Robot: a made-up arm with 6 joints. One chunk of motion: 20 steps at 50 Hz.
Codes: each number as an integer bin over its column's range. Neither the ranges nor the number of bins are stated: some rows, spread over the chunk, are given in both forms.
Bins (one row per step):
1: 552 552 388 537 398 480
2: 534 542 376 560 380 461
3: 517 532 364 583 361 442
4: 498 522 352 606 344 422
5: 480 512 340 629 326 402
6: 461 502 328 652 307 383
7: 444 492 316 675 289 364
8: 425 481 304 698 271 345
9: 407 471 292 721 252 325
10: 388 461 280 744 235 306
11: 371 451 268 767 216 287
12: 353 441 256 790 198 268
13: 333 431 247 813 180 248
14: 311 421 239 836 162 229
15: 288 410 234 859 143 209
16: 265 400 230 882 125 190
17: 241 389 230 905 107 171
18: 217 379 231 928 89 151
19: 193 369 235 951 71 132
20: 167 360 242 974 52 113
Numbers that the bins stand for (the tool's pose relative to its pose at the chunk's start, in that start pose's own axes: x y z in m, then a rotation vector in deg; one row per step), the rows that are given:
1: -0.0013 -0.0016 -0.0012 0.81 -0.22 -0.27
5: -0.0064 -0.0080 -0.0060 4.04 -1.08 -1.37
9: -0.0115 -0.0146 -0.0108 7.26 -1.97 -2.45
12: -0.0153 -0.0194 -0.0144 9.68 -2.62 -3.24
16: -0.0214 -0.0259 -0.0170 12.90 -3.50 -4.34
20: -0.0283 -0.0323 -0.0158 16.12 -4.38 -5.42
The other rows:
2: -0.0026 -0.0032 -0.0024 1.62 -0.44 -0.54
3: -0.0038 -0.0048 -0.0036 2.43 -0.66 -0.81
4: -0.0051 -0.0064 -0.0048 3.23 -0.87 -1.09
6: -0.0077 -0.0096 -0.0072 4.84 -1.31 -1.63
7: -0.0089 -0.0112 -0.0084 5.65 -1.53 -1.90
8: -0.0102 -0.0130 -0.0096 6.45 -1.74 -2.17
10: -0.0128 -0.0162 -0.0120 8.07 -2.18 -2.71
11: -0.0140 -0.0178 -0.0132 8.87 -2.41 -2.98
13: -0.0167 -0.0210 -0.0153 10.48 -2.84 -3.52
14: -0.0182 -0.0226 -0.0161 11.29 -3.05 -3.79
15: -0.0198 -0.0243 -0.0166 12.10 -3.28 -4.07
17: -0.0231 -0.0277 -0.0170 13.71 -3.71 -4.60
18: -0.0248 -0.0293 -0.0169 14.51 -3.93 -4.88
19: -0.0265 -0.0309 -0.0165 15.32 -4.15 -5.15

